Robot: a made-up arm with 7 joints. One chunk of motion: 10 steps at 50 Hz.
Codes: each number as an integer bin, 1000 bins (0 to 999) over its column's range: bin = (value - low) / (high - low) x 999, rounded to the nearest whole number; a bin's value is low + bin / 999 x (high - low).
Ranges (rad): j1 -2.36..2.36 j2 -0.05..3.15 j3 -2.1..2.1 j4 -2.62..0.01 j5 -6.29..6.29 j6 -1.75..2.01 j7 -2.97..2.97
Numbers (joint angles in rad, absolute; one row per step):
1: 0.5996 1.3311 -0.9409 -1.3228 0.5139 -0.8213 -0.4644
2: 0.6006 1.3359 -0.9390 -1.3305 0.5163 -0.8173 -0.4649
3: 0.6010 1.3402 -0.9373 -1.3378 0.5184 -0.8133 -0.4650
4: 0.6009 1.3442 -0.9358 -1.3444 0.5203 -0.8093 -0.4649
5: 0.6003 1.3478 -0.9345 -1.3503 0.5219 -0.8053 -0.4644
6: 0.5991 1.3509 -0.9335 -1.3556 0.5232 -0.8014 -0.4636
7: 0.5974 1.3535 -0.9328 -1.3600 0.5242 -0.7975 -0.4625
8: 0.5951 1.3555 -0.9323 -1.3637 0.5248 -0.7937 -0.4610
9: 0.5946 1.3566 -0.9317 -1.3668 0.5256 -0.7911 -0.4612
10: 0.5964 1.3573 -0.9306 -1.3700 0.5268 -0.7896 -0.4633
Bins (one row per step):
1: 626 431 276 493 540 247 421
2: 627 433 276 490 541 248 421
3: 627 434 277 487 541 249 421
4: 627 435 277 485 541 250 421
5: 627 436 277 482 541 251 421
6: 626 437 277 480 541 252 422
7: 626 438 278 479 541 253 422
8: 625 439 278 477 541 254 422
9: 625 439 278 476 541 255 422
10: 626 439 278 475 541 255 422

